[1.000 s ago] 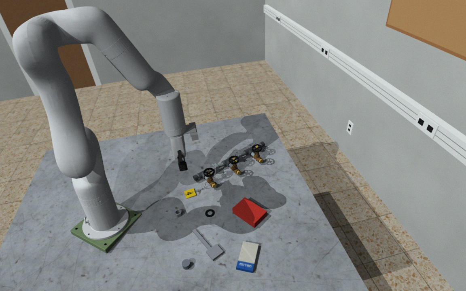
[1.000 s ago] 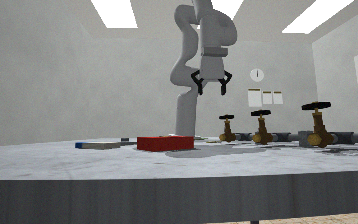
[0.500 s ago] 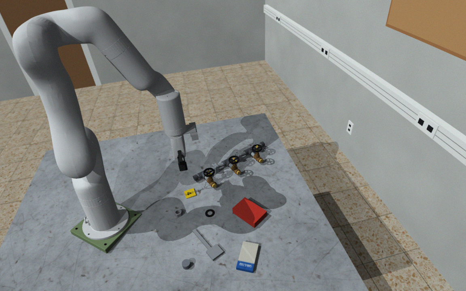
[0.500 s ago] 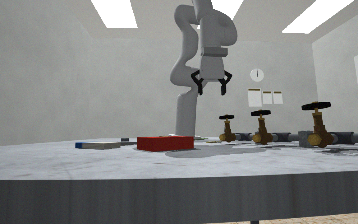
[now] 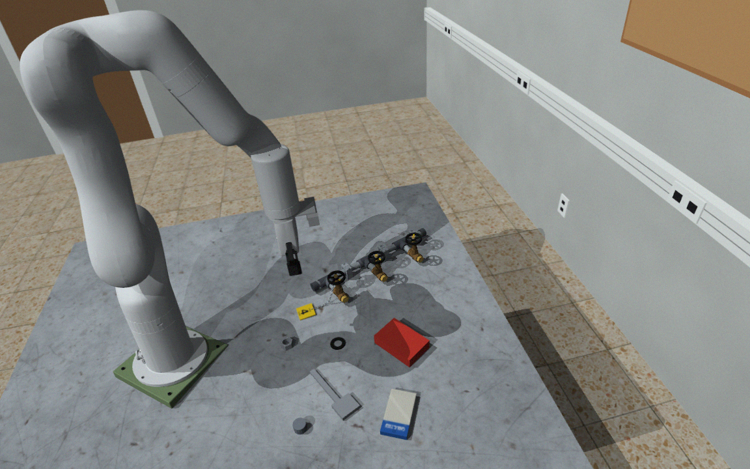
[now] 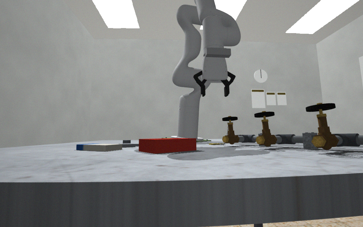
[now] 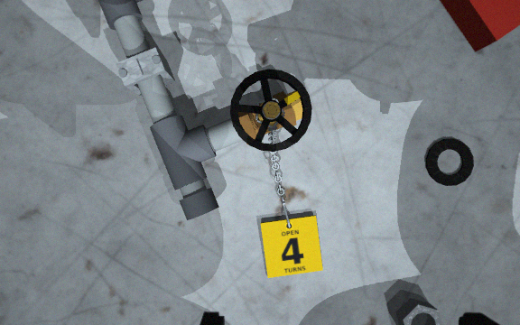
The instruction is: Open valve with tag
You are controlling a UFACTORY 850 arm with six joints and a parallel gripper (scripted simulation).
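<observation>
The yellow tag is 10 mm ahead of my hand and 200 mm below it. Round my hand: black washer: 70 mm ahead, 140 mm to the right, 200 mm below; then red block: 230 mm ahead, 190 mm to the right, 180 mm below; then grey nut: 60 mm behind, 100 mm to the right, 190 mm below.
</observation>
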